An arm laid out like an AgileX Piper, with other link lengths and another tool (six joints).
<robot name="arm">
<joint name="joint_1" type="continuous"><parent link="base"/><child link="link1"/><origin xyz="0 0 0.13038" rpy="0 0 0"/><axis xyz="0 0 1"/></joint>
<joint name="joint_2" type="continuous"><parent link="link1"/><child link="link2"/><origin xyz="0 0 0" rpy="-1.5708 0 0"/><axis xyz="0 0 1"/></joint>
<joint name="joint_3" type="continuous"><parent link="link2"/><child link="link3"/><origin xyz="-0.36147 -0.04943 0" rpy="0 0 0"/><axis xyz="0 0 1"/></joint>
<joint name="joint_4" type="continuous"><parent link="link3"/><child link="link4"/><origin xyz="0.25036 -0.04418 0" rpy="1.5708 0 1.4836"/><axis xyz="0 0 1"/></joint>
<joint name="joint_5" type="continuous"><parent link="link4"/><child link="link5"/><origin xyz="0 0 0" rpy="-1.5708 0 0"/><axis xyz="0 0 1"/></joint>
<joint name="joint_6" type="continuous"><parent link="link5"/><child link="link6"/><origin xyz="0 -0.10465 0" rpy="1.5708 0 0"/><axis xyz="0 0 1"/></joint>
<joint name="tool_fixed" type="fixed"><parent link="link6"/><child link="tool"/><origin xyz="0.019 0.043 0.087" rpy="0 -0.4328 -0.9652"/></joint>
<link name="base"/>
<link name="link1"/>
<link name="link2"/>
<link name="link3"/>
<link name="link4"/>
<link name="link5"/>
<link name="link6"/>
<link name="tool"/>
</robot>
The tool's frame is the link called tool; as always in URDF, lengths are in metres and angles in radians. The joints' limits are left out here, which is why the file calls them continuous.
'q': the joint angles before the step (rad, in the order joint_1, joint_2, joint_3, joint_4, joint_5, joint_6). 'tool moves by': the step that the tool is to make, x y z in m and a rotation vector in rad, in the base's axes. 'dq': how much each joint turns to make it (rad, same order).
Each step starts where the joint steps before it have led.
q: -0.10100, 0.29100, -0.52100, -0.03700, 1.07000, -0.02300
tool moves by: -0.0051, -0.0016, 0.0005, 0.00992, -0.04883, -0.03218
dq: 0.00024, -0.05311, 0.00288, -0.01620, 0.00425, 0.04024
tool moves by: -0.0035, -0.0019, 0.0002, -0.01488, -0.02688, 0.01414
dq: 0.02113, -0.02784, 0.00021, -0.01514, -0.00037, 0.00216
